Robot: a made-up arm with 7 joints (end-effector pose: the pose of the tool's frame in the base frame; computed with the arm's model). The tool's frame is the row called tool. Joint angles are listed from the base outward.
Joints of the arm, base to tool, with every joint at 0 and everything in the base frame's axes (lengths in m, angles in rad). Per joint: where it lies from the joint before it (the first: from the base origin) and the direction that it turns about. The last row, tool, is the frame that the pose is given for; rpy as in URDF.
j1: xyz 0.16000 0.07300 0.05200 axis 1 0 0
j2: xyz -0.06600 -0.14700 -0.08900 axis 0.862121 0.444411 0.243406
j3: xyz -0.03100 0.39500 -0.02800 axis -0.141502 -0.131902 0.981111
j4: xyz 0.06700 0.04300 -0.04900 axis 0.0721 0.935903 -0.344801
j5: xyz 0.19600 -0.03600 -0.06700 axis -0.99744 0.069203 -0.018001
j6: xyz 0.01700 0.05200 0.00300 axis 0 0 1
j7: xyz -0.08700 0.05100 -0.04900 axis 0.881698 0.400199 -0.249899
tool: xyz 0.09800 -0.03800 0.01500 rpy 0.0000 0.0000 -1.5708
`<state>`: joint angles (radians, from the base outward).
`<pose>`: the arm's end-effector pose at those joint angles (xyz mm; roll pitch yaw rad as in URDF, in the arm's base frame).
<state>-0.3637 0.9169 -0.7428 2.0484 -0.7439 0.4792 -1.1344</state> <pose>-27.8 377.5 5.4 -1.7623 -0.0659 -2.3190</pose>
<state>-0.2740 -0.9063 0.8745 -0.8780 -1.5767 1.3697 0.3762</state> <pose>285.8 265.5 -483.0 0.3755 0.6000 1.3586</pose>
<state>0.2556 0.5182 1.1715 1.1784 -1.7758 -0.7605 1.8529</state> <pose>76.0 588.0 152.3 -2.1941 -1.2106 2.5760</pose>
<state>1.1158 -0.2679 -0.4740 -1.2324 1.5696 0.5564 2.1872</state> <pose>322.1 217.9 34.7 -1.0776 0.8682 2.8661</pose>
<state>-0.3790 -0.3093 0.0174 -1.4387 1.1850 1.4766 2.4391</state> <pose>323.0 219.0 -134.7 -0.0958 -0.3454 -2.1036</pose>
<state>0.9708 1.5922 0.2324 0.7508 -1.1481 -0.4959 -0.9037</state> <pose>210.5 -23.0 389.5 2.4591 0.9253 2.4009</pose>
